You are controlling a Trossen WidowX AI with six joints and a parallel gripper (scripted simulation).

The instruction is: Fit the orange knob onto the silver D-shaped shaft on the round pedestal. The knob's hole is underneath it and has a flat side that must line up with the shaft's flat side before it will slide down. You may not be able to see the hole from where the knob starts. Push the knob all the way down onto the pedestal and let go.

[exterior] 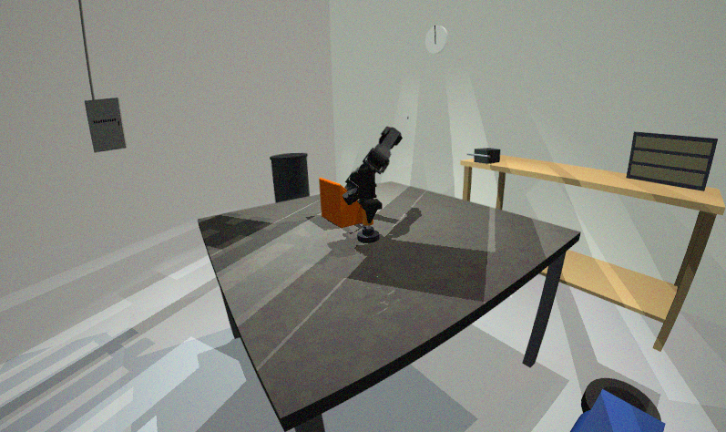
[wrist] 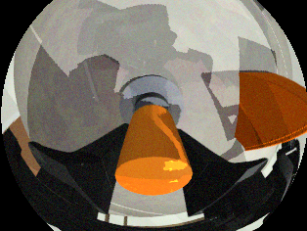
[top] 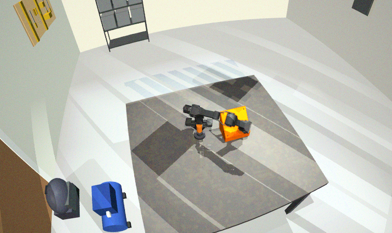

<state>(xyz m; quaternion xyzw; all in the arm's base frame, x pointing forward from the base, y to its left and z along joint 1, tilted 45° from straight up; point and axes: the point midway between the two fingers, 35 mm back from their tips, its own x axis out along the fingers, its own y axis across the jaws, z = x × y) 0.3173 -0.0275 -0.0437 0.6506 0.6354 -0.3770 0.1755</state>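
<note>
Now: gripper tip 3 cm below the orange knob. Round my gripper tip: round pedestal 4 cm below.
</note>
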